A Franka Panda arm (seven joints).
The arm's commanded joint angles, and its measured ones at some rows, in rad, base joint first. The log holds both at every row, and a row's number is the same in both.
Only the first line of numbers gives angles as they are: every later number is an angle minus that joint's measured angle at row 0.
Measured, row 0:
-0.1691 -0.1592 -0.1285 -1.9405 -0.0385 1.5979 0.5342
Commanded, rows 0 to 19:
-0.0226 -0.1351 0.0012 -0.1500 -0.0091 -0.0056 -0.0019
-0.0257 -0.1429 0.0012 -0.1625 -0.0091 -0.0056 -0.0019
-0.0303 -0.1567 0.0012 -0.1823 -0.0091 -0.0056 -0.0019
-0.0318 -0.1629 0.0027 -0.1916 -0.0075 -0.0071 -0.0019
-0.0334 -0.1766 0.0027 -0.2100 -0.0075 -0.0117 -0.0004
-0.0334 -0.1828 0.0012 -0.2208 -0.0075 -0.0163 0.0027
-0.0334 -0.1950 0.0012 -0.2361 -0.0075 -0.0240 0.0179
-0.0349 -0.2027 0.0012 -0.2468 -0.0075 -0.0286 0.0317
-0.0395 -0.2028 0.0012 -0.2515 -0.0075 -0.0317 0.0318
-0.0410 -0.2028 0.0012 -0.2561 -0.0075 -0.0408 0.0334
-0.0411 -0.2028 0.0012 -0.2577 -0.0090 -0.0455 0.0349
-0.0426 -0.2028 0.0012 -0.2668 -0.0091 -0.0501 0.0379
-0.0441 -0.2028 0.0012 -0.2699 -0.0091 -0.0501 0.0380
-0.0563 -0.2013 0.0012 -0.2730 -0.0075 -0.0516 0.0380
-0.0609 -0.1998 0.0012 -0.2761 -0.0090 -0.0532 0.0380
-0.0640 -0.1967 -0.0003 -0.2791 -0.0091 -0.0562 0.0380
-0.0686 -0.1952 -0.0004 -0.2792 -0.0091 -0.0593 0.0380
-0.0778 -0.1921 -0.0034 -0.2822 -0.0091 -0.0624 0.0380
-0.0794 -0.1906 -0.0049 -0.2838 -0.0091 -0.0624 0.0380
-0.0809 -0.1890 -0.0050 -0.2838 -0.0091 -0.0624 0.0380
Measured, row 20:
-0.0639 -0.1867 -0.0069 -0.2787 -0.0005 -0.0402 0.0206
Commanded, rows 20 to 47:
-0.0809 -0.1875 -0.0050 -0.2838 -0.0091 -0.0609 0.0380
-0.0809 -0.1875 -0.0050 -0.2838 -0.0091 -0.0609 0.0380
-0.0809 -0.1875 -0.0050 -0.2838 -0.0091 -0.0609 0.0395
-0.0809 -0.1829 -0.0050 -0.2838 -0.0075 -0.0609 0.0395
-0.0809 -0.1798 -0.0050 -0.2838 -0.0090 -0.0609 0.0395
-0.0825 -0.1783 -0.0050 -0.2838 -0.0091 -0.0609 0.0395
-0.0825 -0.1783 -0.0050 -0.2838 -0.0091 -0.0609 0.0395
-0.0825 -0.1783 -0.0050 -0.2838 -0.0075 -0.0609 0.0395
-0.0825 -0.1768 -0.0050 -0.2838 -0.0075 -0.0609 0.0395
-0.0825 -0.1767 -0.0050 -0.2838 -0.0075 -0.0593 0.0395
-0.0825 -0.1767 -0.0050 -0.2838 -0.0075 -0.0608 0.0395
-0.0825 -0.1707 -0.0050 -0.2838 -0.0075 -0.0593 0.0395
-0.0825 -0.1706 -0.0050 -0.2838 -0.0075 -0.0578 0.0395
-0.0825 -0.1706 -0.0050 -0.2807 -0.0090 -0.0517 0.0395
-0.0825 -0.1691 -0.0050 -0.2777 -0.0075 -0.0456 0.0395
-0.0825 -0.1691 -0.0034 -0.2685 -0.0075 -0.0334 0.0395
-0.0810 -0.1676 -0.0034 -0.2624 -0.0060 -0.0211 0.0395
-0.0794 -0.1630 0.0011 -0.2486 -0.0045 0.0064 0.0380
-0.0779 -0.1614 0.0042 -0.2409 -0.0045 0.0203 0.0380
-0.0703 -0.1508 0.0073 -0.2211 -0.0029 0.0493 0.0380
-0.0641 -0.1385 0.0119 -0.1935 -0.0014 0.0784 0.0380
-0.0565 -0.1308 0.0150 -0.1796 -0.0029 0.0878 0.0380
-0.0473 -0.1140 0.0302 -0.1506 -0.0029 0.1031 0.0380
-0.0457 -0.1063 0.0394 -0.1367 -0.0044 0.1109 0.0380
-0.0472 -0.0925 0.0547 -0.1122 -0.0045 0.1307 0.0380
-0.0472 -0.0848 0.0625 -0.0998 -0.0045 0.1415 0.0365
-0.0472 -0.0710 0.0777 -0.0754 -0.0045 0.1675 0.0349
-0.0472 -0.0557 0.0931 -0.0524 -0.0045 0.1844 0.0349
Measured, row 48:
-0.0462 -0.1233 0.0471 -0.1460 -0.0004 0.1446 0.0209
